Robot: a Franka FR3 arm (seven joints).
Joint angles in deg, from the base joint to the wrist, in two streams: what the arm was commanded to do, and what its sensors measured. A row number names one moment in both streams.
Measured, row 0: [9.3 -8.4 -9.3 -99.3 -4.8 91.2 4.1]
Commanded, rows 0 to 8: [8.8 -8.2 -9.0 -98.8 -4.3 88.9 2.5]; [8.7 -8.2 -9.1 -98.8 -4.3 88.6 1.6]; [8.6 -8.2 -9.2 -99.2 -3.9 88.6 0.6]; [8.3 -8.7 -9.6 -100.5 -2.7 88.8 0.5]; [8.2 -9.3 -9.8 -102.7 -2.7 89.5 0.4]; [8.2 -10.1 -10.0 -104.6 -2.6 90.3 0.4]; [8.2 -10.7 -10.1 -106.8 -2.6 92.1 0.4]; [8.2 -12.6 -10.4 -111.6 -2.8 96.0 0.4]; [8.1 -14.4 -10.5 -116.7 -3.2 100.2 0.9]
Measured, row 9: [9.1 -9.0 -10.7 -105.4 -3.7 92.2 1.5]
